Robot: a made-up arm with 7 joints. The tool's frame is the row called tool.
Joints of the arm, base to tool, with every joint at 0 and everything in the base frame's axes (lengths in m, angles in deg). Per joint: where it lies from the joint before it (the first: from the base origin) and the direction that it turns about. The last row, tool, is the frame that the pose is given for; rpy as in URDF.
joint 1: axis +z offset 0 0 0.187
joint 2: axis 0 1 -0.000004 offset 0 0 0
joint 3: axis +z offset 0 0 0.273
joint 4: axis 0 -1 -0.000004 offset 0.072 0 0
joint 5: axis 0 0.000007 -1 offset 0.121 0 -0.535
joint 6: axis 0 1 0.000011 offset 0 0 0
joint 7: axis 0 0.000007 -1 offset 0.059 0 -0.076
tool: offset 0 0 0 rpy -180 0 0
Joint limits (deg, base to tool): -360..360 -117.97..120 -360..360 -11..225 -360..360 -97..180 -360..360
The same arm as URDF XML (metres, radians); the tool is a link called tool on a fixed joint. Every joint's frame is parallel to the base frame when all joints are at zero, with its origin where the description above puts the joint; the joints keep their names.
<robot name="arm">
<link name="base_link"/>
<link name="link1"/>
<link name="link2"/>
<link name="link3"/>
<link name="link4"/>
<link name="link5"/>
<link name="link6"/>
<link name="link7"/>
<link name="tool"/>
<joint name="joint 1" type="revolute"><parent link="base_link"/><child link="link1"/><origin xyz="0 0 0.187"/><axis xyz="0 0 1"/><limit lower="-6.2832" upper="6.2832"/></joint>
<joint name="joint 2" type="revolute"><parent link="link1"/><child link="link2"/><origin xyz="0 0 0"/><axis xyz="0 1 0"/><limit lower="-2.059" upper="2.0944"/></joint>
<joint name="joint 3" type="revolute"><parent link="link2"/><child link="link3"/><origin xyz="0 0 0.273"/><axis xyz="0 0 1"/><limit lower="-6.2832" upper="6.2832"/></joint>
<joint name="joint 4" type="revolute"><parent link="link3"/><child link="link4"/><origin xyz="0.072 0 0"/><axis xyz="0 -1 0"/><limit lower="-0.192" upper="3.927"/></joint>
<joint name="joint 5" type="revolute"><parent link="link4"/><child link="link5"/><origin xyz="0.121 0 -0.535"/><axis xyz="0 0 -1"/><limit lower="-6.2832" upper="6.2832"/></joint>
<joint name="joint 6" type="revolute"><parent link="link5"/><child link="link6"/><origin xyz="0 0 0"/><axis xyz="0 1 0"/><limit lower="-1.693" upper="3.1416"/></joint>
<joint name="joint 7" type="revolute"><parent link="link6"/><child link="link7"/><origin xyz="0.059 0 -0.076"/><axis xyz="0 0 -1"/><limit lower="-6.2832" upper="6.2832"/></joint>
<joint name="tool_joint" type="fixed"><parent link="link7"/><child link="tool"/><origin xyz="0 0 0" rpy="3.1416 0 0"/></joint>
</robot>

